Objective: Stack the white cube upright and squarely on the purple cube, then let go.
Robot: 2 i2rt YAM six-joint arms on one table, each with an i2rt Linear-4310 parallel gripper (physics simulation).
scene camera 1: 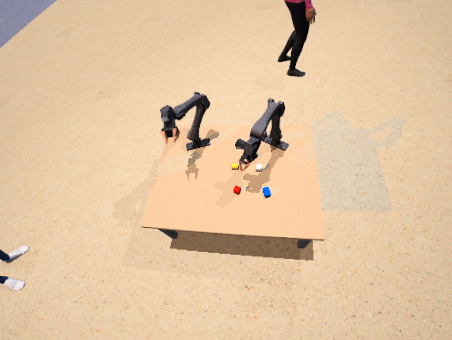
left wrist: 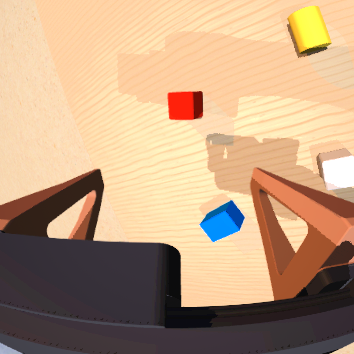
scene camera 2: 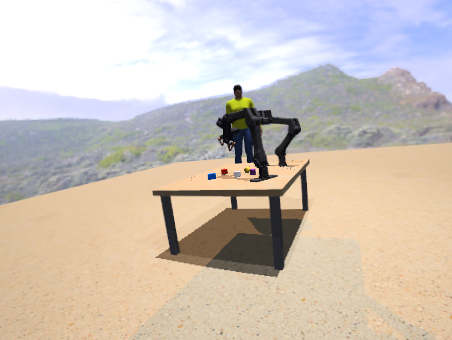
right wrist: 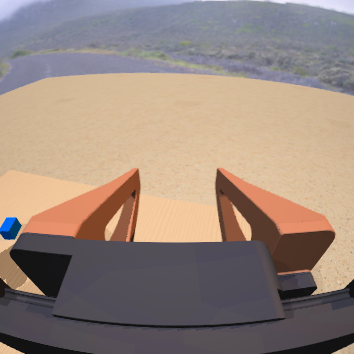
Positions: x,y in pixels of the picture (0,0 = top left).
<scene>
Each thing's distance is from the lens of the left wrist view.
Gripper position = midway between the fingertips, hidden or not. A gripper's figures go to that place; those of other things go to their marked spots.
my left gripper (left wrist: 176,176): 13 cm
yellow cube (left wrist: 309,31): 29 cm
blue cube (left wrist: 225,219): 34 cm
red cube (left wrist: 185,104): 31 cm
The marked spots on the blue cube and the red cube are 18 cm apart.
</scene>
